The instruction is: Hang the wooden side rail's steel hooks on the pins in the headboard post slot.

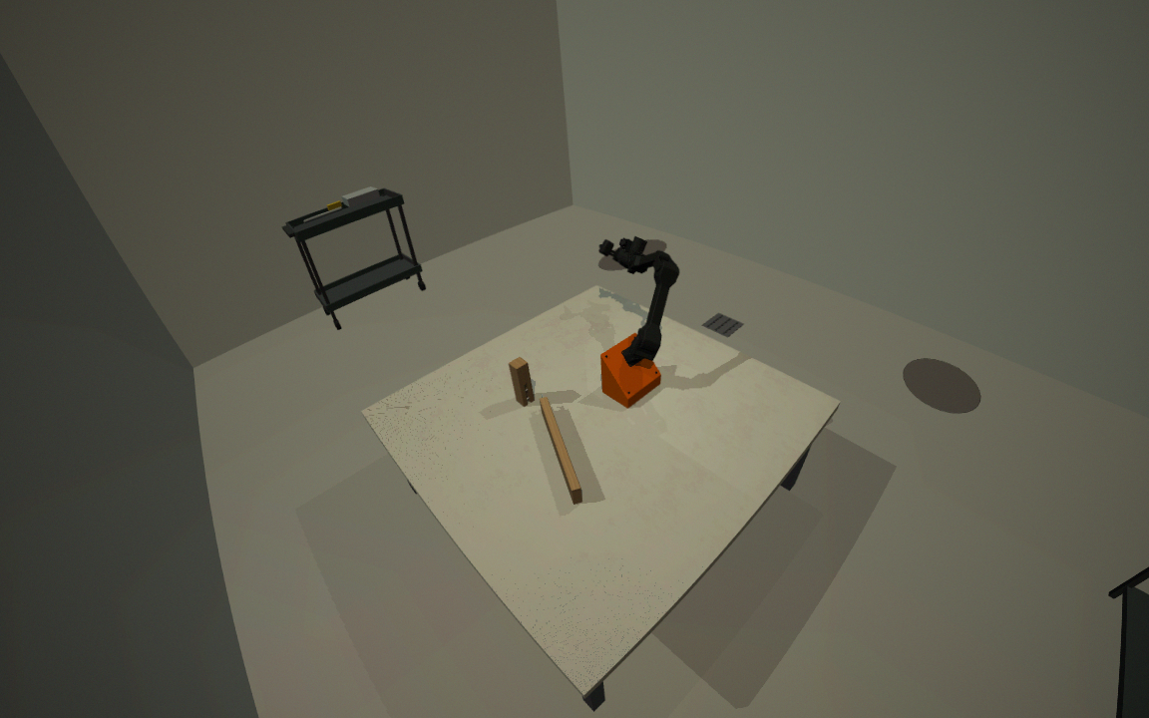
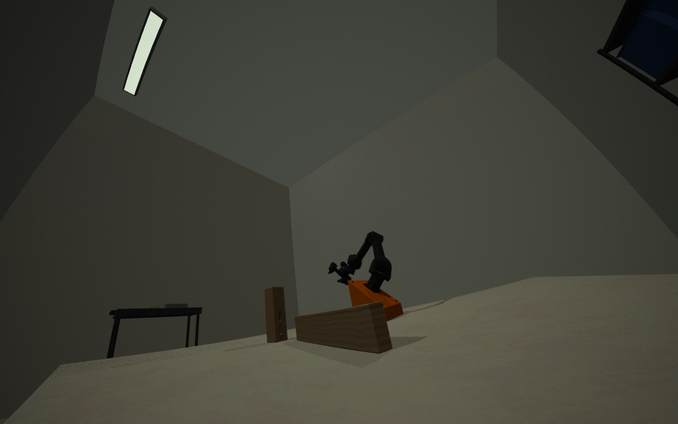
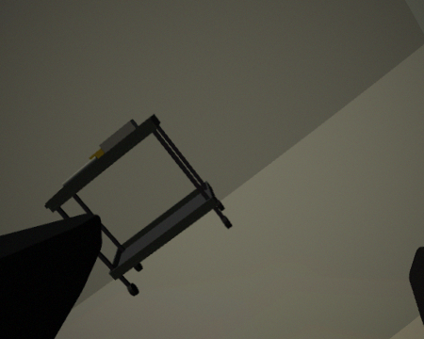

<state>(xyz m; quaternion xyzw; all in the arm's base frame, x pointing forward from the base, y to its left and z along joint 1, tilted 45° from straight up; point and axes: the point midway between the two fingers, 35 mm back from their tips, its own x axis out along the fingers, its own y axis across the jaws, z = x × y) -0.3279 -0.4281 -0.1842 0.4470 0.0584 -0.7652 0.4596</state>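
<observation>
The headboard post lies 680 mm ahead of my gripper tip, 260 mm to the left of it and 210 mm below it.
</observation>
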